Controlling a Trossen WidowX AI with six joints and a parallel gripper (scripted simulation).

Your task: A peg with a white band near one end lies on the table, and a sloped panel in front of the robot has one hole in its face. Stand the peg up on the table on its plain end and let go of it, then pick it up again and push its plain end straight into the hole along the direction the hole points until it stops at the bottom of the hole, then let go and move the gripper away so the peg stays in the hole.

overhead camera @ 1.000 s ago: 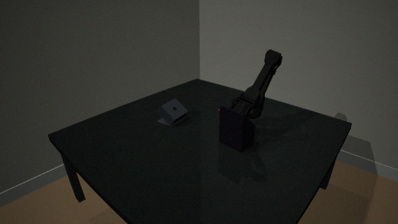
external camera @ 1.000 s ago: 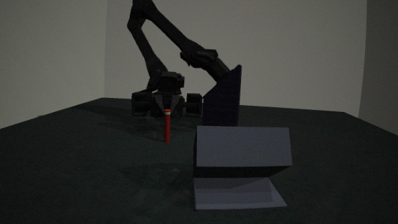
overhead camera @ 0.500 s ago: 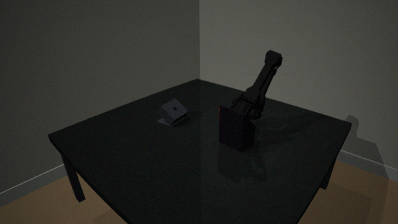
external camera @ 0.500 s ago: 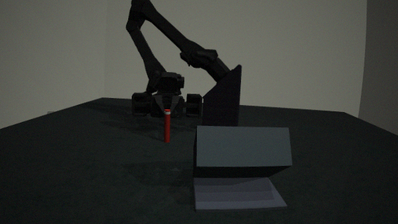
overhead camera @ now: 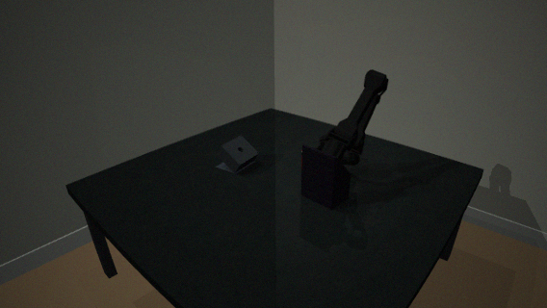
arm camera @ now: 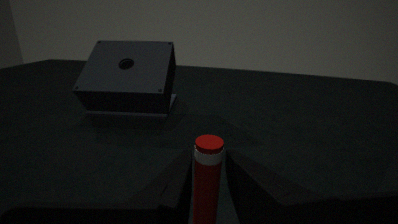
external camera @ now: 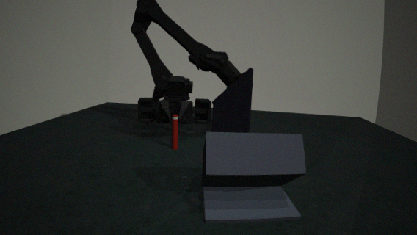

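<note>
My gripper tip is now 1 cm above the red peg. Round my gripper tip: grey sloped panel (22 cm ahead, 15 cm to the left, 1 cm below).
</note>
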